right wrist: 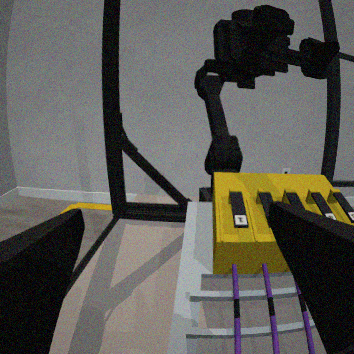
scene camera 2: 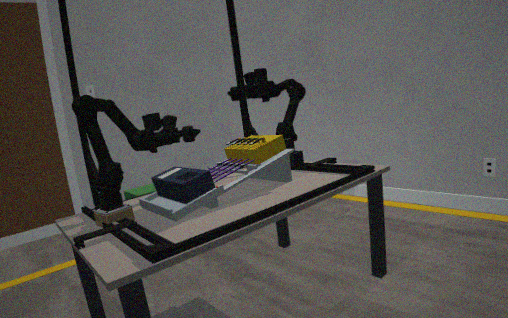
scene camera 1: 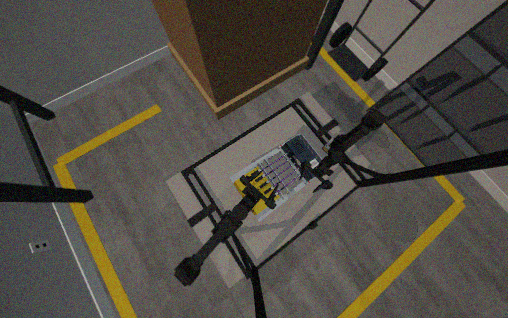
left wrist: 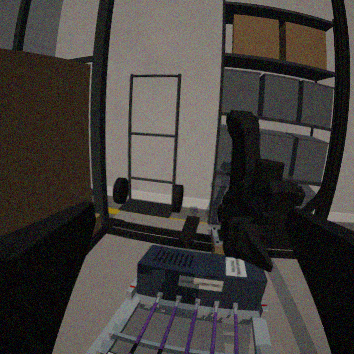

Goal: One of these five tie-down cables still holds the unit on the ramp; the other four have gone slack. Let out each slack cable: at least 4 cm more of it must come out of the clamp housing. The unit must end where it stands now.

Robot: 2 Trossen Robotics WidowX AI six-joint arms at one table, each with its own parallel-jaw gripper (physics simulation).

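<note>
The dark unit sits at the low end of the pale ramp. The yellow clamp housing stands at its high end, with a row of black levers; the near lever bears a "1". Several purple cables run between them; which are slack I cannot tell. My left gripper is open and empty above the housing. My right gripper is open and empty, raised near the unit's end; its finger partly hides levers in its wrist view.
A black frame runs around the table top, with upright posts at its sides. A green object lies behind the unit's end of the ramp. The right arm's base block stands near the table's left end in scene camera 2.
</note>
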